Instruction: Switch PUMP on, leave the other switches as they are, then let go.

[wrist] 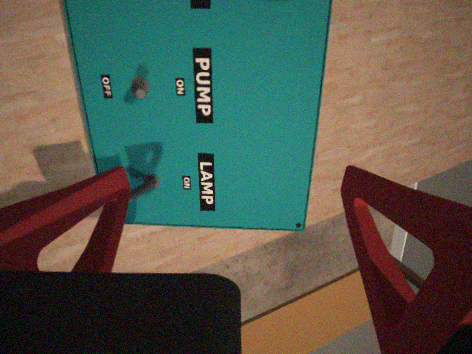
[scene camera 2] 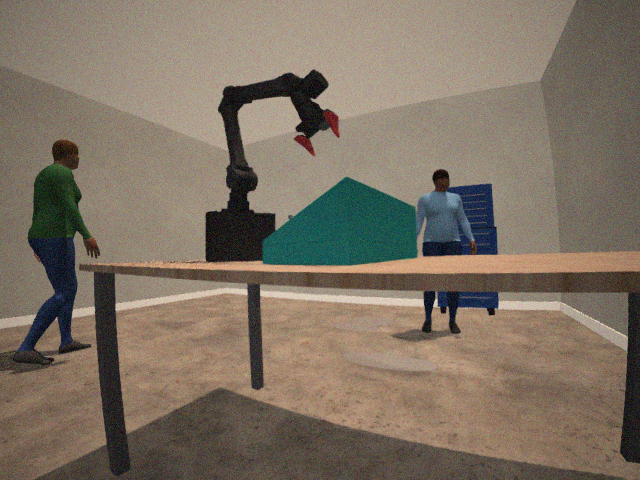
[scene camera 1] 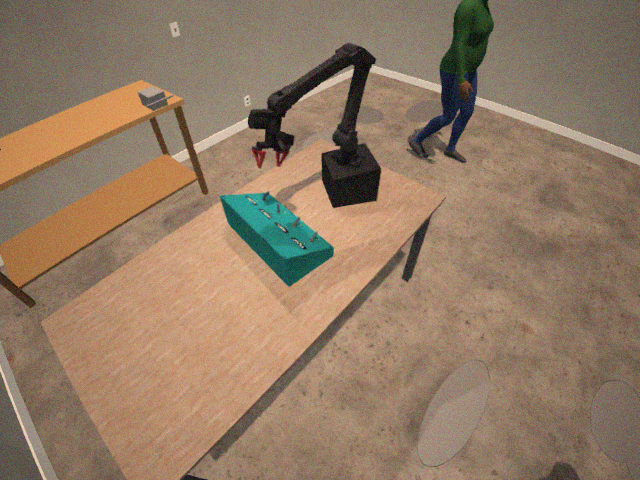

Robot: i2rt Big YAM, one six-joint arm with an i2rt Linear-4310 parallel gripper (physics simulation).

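Seen in the pictures: gripper, fingertip midpoint: (wrist: 235, 178) (scene camera 2: 325, 146) (scene camera 1: 269, 167); arm's base at its link origin: (scene camera 2: 238, 213) (scene camera 1: 350, 160).
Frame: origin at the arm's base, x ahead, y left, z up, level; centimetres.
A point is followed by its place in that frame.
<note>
The teal sloped switch console (scene camera 1: 258, 242) @[x 61.9, y -12.2, z -7.3 cm] (scene camera 2: 346, 227) @[x 51.2, y -41.0, z -11.4 cm] (wrist: 260, 125) @[x 50.8, y -25.2, z -3.8 cm] stands on the table. In the wrist view the PUMP switch (wrist: 140, 89) @[x 40.3, y -16.5, z -5.0 cm] sits between its OFF and ON labels. Its lever looks foreshortened; in scene camera 1 the PUMP lever (scene camera 1: 278, 208) @[x 40.5, y -16.6, z -7.3 cm] leans toward the label side, the ON side, unlike its neighbours. The LAMP switch (wrist: 151, 181) @[x 36.6, y -28.0, z -8.7 cm] (scene camera 1: 265, 195) @[x 35.5, y -27.8, z -7.7 cm] leans the other way, toward OFF. Two more levers (scene camera 1: 296, 222) @[x 43.7, y -4.9, z -8.1 cm] (scene camera 1: 314, 236) @[x 47.4, y 6.5, z -7.8 cm] also lean away from the labels. My gripper (scene camera 1: 269, 164) @[x 41.5, y -17.7, z 15.6 cm] (scene camera 2: 326, 145) @[x 41.5, y -17.7, z 15.6 cm] (wrist: 235, 178) @[x 41.5, y -17.7, z 15.6 cm] is open and empty, well above the console, touching no switch.
The arm's black base (scene camera 1: 351, 178) @[x 10.9, y 6.0, z -1.9 cm] (scene camera 2: 239, 235) @[x 6.9, y -9.9, z -9.8 cm] stands on the wooden table (scene camera 1: 180, 320) @[x 102.7, y -23.1, z -19.2 cm] behind the console. A wooden shelf unit (scene camera 1: 87, 126) stands beyond the table. A person in green (scene camera 1: 467, 46) (scene camera 2: 54, 204) and one in light blue (scene camera 2: 442, 217) stand on the floor.
</note>
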